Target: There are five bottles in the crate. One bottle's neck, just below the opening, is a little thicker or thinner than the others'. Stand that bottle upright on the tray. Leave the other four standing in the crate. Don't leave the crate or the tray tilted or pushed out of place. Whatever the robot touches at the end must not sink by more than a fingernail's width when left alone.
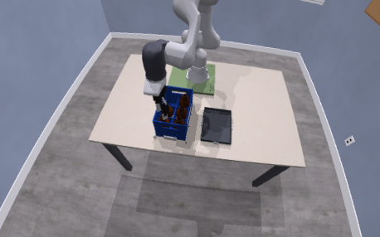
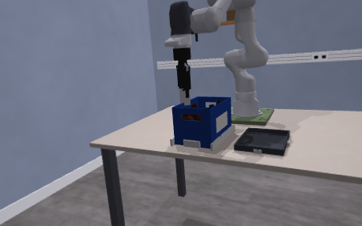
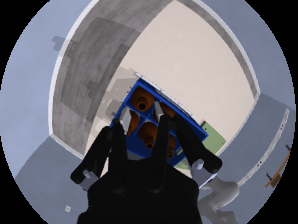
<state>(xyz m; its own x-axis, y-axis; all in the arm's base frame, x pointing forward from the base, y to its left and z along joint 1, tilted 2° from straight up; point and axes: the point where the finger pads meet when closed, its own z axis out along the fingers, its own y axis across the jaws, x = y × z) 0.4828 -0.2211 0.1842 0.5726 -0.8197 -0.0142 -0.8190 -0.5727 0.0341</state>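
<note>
Now: the blue crate 8 cm behind my hand, 6 cm to the left of it and 13 cm below it. Round my hand: dark tray 4 cm behind, 33 cm to the left, 20 cm below; bottle 16 cm behind, 12 cm to the left, 13 cm below.
</note>
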